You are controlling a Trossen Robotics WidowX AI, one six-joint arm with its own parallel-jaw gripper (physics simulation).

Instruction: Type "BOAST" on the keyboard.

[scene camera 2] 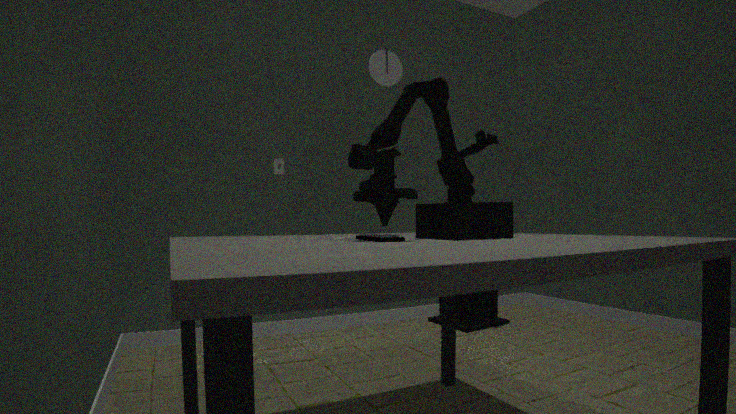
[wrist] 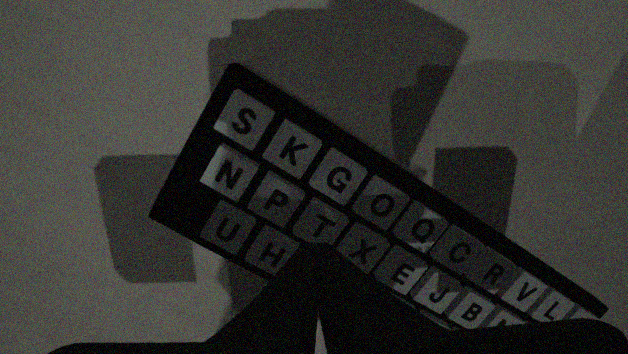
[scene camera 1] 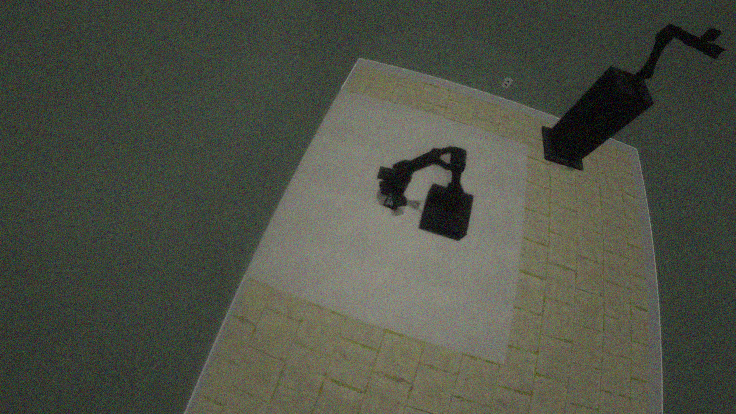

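Seen in the pictures: gripper, between the fingertips: (scene camera 2: 384,225) (wrist: 315,255) (scene camera 1: 394,195); arm's base, origin of its link: (scene camera 2: 459,203) (scene camera 1: 452,203).
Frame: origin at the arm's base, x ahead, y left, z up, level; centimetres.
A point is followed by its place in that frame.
Observation:
The dark keyboard (scene camera 2: 379,238) @[x 32.8, y 4.3, z -10.2 cm] (wrist: 185,200) @[x 27.3, y 5.2, z -10.0 cm] lies flat on the table, angled in the wrist view. Its S key (wrist: 243,120) @[x 31.3, y 3.9, z -9.5 cm] is at the upper left corner. Two round-letter keys (wrist: 382,204) @[x 30.1, y -2.2, z -9.5 cm] (wrist: 422,231) @[x 29.6, y -4.3, z -9.5 cm] sit in the same row; which is O and which is Q is hard to tell. The T key (wrist: 322,226) @[x 28.4, y -0.3, z -9.5 cm] is in the middle row, just beyond the fingertips, and the B key (wrist: 470,311) @[x 26.7, y -8.3, z -9.5 cm] is at the lower right. No A can be read; part of the keyboard is hidden by the fingers. My gripper (scene camera 2: 384,225) @[x 28.4, y 0.1, z -6.9 cm] (wrist: 315,255) @[x 28.4, y 0.1, z -6.9 cm] is shut, empty, pointing down a little above the keyboard.
My arm's black base box (scene camera 1: 445,213) @[x 2.6, y 6.2, z -0.2 cm] (scene camera 2: 463,220) @[x 10.4, y 13.0, z -5.6 cm] stands on the white table (scene camera 1: 411,278) @[x 11.4, y 38.6, z -11.1 cm] (scene camera 2: 288,257) @[x 70.6, y 38.2, z -11.1 cm], beside the keyboard. A second dark arm on a black pedestal (scene camera 1: 599,115) stands off the table. The arm's shadows fall around the keyboard.

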